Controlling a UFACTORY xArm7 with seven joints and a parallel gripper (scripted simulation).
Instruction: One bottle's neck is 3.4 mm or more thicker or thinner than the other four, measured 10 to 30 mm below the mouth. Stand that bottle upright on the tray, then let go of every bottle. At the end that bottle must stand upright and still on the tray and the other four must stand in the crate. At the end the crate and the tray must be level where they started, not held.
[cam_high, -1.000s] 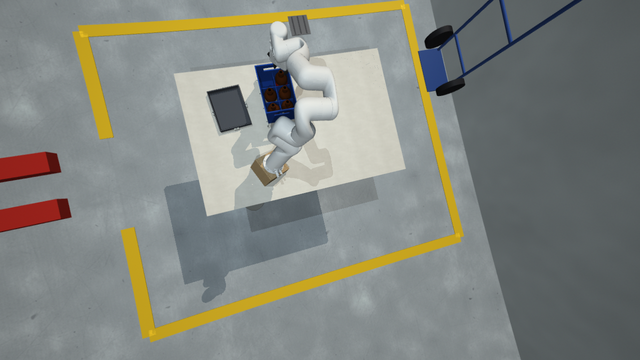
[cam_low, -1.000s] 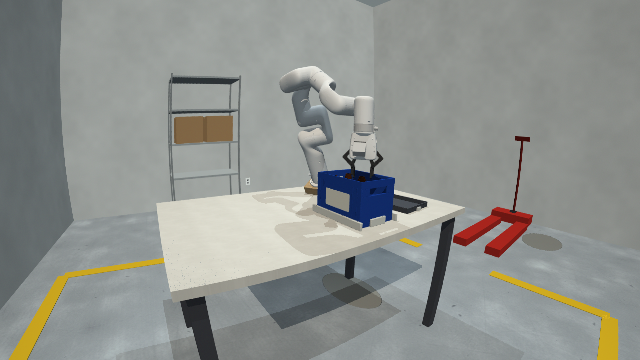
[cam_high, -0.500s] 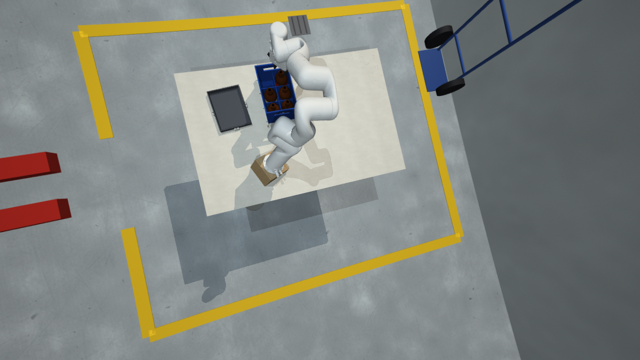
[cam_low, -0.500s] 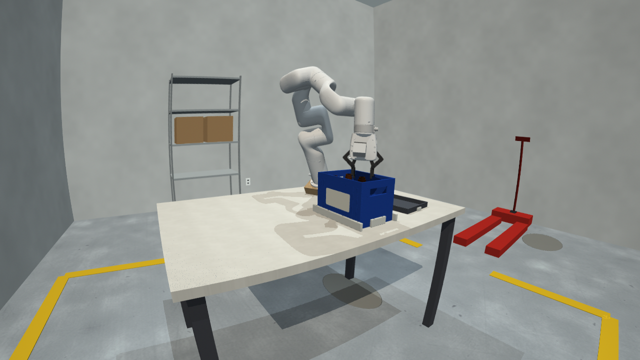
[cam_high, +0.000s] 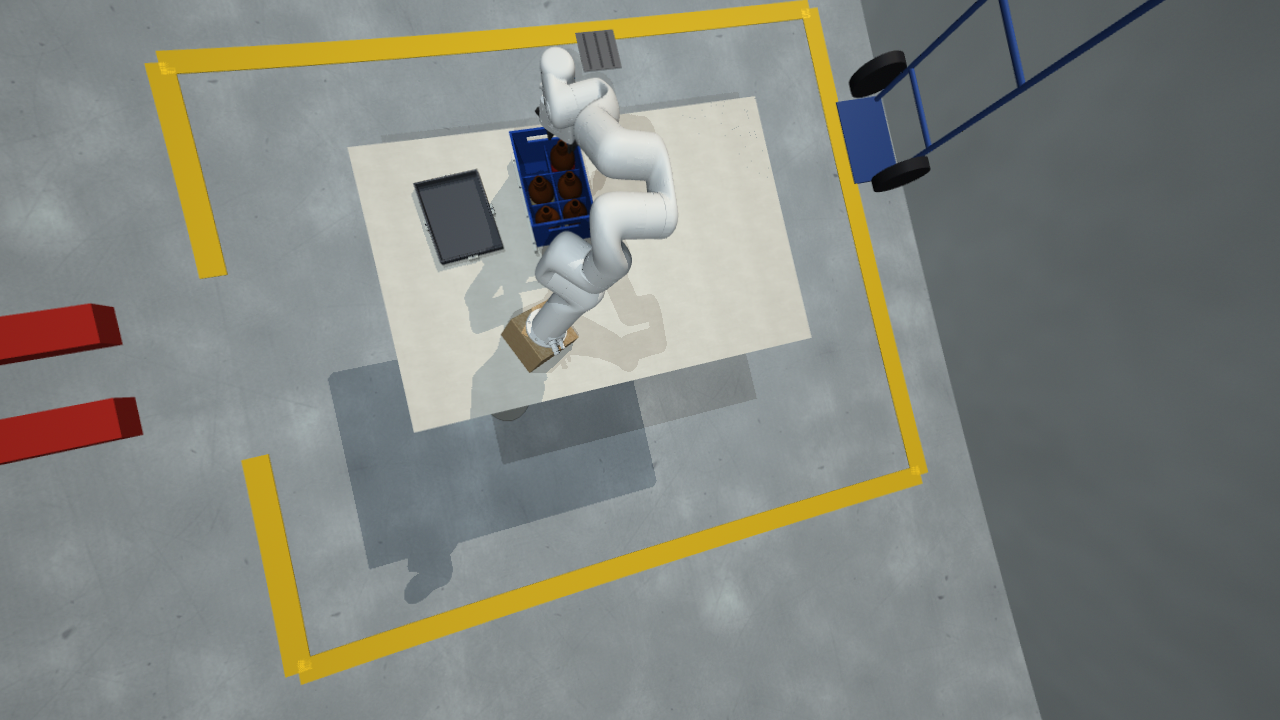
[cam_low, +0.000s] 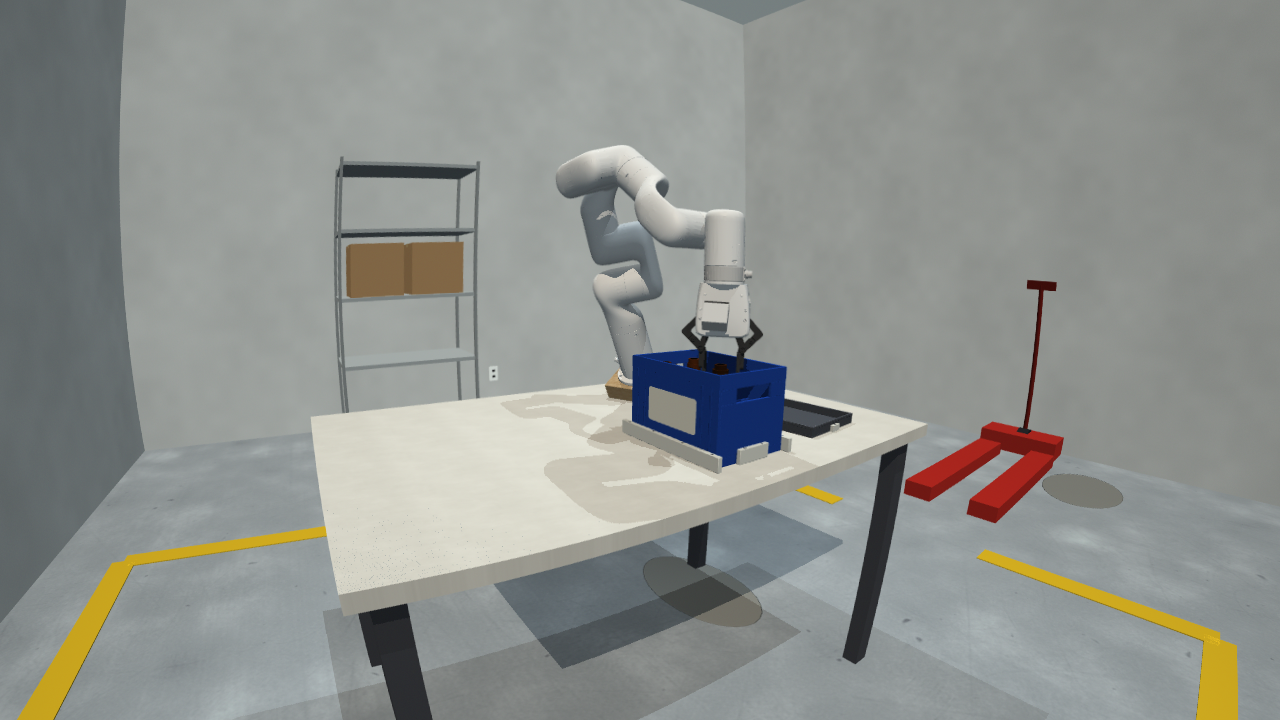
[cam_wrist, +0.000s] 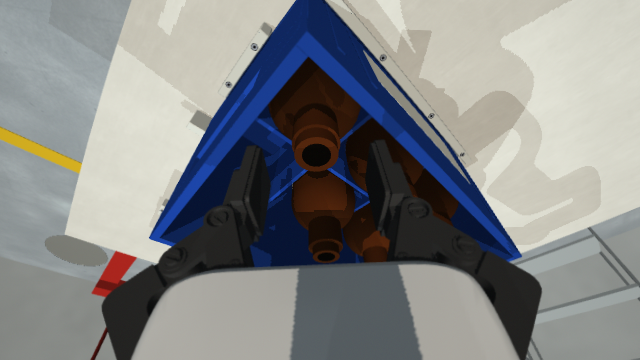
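My gripper is now 80 mm past the blue crate, 60 mm to the right of it and 100 mm above it. Round my hand: dark grey tray: 40 mm behind, 350 mm to the left, 170 mm below.
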